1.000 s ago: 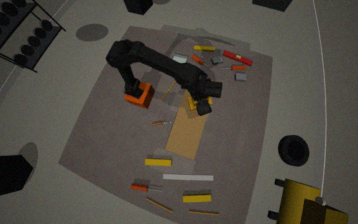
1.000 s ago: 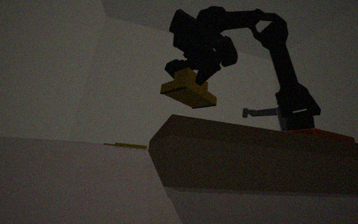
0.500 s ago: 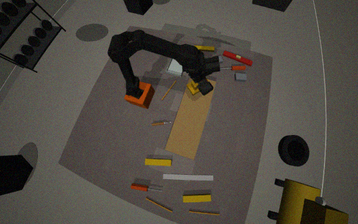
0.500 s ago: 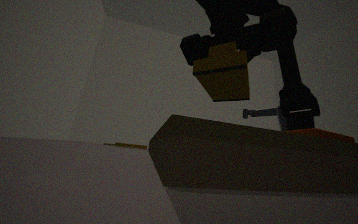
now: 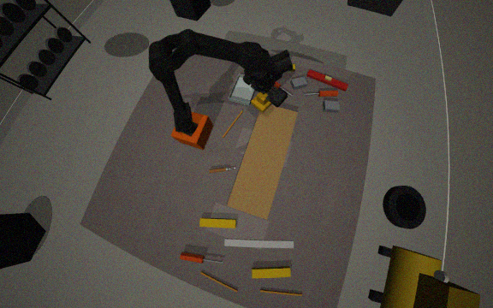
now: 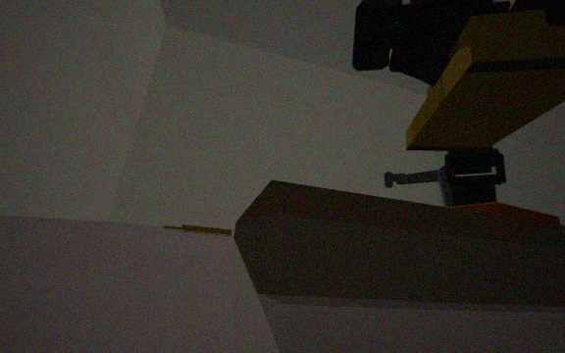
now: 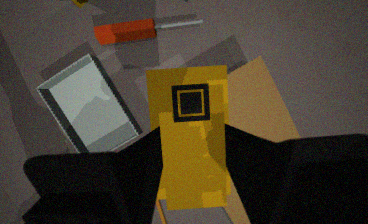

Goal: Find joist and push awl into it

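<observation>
The pale tray is 160 mm behind my gripper tip, 130 mm below it and 70 mm to the left of it. Also, from my gripper tip: square indicator window 30 mm above, 20 mm to the left, 10 mm ahead; awl 360 mm to the right, 140 mm below, 40 mm behind; yellow stud finder 20 mm above, 10 mm to the left.
</observation>
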